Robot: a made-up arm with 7 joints.
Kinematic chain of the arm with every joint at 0, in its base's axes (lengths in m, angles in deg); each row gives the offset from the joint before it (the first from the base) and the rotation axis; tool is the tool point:
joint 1: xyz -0.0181 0.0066 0.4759 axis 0 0.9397 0.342
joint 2: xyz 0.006 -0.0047 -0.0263 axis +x
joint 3: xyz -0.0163 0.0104 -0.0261 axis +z
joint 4: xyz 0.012 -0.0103 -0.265 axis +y
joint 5: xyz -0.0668 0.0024 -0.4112 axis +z
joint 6: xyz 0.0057 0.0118 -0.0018 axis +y
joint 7: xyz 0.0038 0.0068 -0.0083 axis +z
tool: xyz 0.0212 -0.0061 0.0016
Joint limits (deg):
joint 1: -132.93..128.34
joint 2: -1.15..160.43
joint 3: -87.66..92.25
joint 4: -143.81..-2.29
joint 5: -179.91..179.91
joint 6: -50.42..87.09
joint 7: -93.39..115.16
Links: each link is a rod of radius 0.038 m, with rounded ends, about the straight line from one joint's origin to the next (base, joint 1, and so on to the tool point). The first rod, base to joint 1, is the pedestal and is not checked.
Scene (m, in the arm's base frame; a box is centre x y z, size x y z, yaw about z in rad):
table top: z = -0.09
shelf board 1: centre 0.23 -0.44 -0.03 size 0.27 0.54 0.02 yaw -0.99
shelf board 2: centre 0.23 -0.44 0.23 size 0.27 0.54 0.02 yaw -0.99
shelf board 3: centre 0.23 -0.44 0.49 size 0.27 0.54 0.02 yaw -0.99
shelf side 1: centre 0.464 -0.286 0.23 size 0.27 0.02 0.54 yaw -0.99
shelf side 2: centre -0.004 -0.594 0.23 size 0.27 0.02 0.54 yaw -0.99
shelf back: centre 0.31 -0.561 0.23 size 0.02 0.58 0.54 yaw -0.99
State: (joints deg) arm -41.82 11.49 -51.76 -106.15 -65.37 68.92 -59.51
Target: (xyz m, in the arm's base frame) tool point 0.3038 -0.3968 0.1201
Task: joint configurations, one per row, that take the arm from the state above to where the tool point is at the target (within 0.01 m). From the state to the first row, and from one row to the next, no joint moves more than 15 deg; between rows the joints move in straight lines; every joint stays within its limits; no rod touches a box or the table.
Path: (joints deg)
1: -27.52 11.39 -49.42 -115.57 -65.62 73.13 -67.98
2: -13.22 11.30 -47.08 -124.98 -65.86 77.34 -76.45
3: 1.08 11.20 -44.75 -134.40 -66.11 81.55 -84.92
4: 15.38 11.11 -42.41 -143.81 -66.36 85.76 -93.39
5: 5.20 22.76 -52.29 -136.31 -65.96 80.10 -82.86
6: -4.97 34.41 -62.17 -128.81 -65.55 74.44 -72.34
7: -15.15 46.07 -72.05 -121.31 -65.15 68.78 -61.81
8: -21.75 31.47 -69.74 -106.42 -65.33 68.73 -60.36
9: -28.35 16.88 -67.43 -91.53 -65.51 68.68 -58.90
10: -34.95 2.29 -65.12 -76.64 -65.69 68.62 -57.45

